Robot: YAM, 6 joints.
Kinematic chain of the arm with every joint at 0, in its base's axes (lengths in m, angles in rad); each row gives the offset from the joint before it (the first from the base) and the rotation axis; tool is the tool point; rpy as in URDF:
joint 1: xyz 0 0 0.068 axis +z
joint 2: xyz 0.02 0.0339 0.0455 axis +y
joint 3: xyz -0.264 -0.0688 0 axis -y
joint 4: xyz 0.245 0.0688 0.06 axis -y
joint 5: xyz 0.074 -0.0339 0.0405 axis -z
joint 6: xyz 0.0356 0 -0.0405 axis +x
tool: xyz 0 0 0 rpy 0 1.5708 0
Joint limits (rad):
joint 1: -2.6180..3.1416
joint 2: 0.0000..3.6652
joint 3: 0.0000..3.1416
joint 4: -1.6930..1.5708
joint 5: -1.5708..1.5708
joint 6: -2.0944..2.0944
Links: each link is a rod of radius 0.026 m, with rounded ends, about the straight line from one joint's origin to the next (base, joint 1, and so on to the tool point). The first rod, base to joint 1, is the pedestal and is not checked.
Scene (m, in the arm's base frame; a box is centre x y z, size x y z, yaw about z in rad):
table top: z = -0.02
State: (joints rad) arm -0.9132 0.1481 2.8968 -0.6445 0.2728 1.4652
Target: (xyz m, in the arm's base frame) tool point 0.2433 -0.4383 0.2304
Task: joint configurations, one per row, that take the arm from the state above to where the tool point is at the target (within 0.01 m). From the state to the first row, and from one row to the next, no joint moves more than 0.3 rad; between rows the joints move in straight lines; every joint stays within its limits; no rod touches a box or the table.
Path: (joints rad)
1: -0.9323 0.4462 2.7651 -0.6458 0.2687 1.4652
2: -0.9514 0.7444 2.6334 -0.6471 0.2646 1.4652
3: -0.9705 1.0425 2.5017 -0.6484 0.2606 1.4652
4: -0.9896 1.3406 2.3700 -0.6497 0.2565 1.4652
5: -1.0087 1.6387 2.2383 -0.6510 0.2524 1.4652
6: -1.0278 1.9369 2.1066 -0.6523 0.2483 1.4652
7: -1.0469 2.2350 1.9749 -0.6536 0.2442 1.4652

